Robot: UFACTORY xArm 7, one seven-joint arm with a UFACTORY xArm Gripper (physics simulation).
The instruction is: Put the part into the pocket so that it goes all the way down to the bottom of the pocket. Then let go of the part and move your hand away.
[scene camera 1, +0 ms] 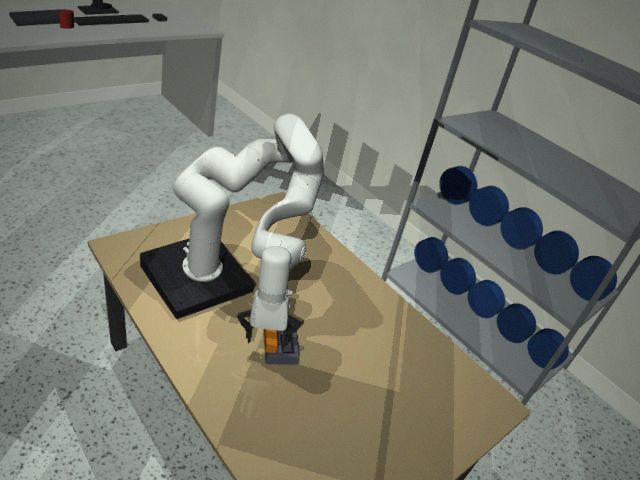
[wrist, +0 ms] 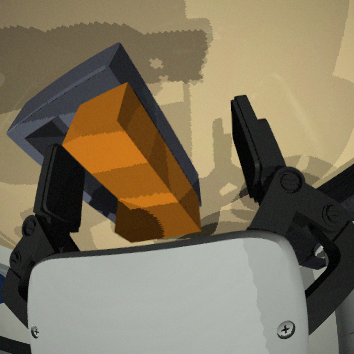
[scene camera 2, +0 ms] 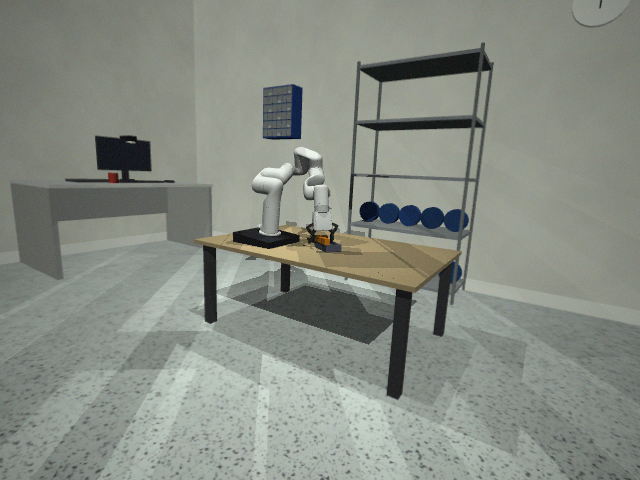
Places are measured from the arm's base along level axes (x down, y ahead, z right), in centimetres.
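Pixels of known places: gripper, fingertip midpoint: [scene camera 1: 266, 342] [wrist: 144, 135] [scene camera 2: 322, 242]; arm's base, link origin: [scene camera 1: 202, 267] [scene camera 2: 269, 233].
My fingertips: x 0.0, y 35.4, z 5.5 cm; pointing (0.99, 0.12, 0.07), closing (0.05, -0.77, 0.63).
Ahead of a thing's pixels: the offset from my fingertips to its top centre. Level surfaces: height alone.
The orange part {dx -1.9, dy -0.3, dz -3.9 cm} [scene camera 1: 271, 342] [scene camera 2: 324, 239] [wrist: 115, 155] lies along one side of the dark blue-grey pocket block {dx +1.1, dy +0.7, dz -5.4 cm} [scene camera 1: 282, 358] [scene camera 2: 329, 248] [wrist: 75, 82] and stands up above its rim. A dark opening of the pocket shows beside the part in the wrist view. How deep the part's underside sits is hidden. My gripper [scene camera 1: 266, 345] [scene camera 2: 322, 241] [wrist: 144, 135] is open and low at the block, with the part between its spread fingers. In the wrist view the left finger overlaps the open side of the pocket, and the right finger is outside the block, apart from the part.
The block rests on the wooden table {dx +4.6 cm} [scene camera 1: 330, 408] [scene camera 2: 372, 258]. The arm's black base plate [scene camera 1: 196, 294] [scene camera 2: 266, 238] is behind and left of it. A metal shelf rack [scene camera 1: 449, 87] [scene camera 2: 355, 118] with blue discs stands beyond the table. A grey desk [scene camera 1: 191, 87] [scene camera 2: 36, 222] stands at the back left.
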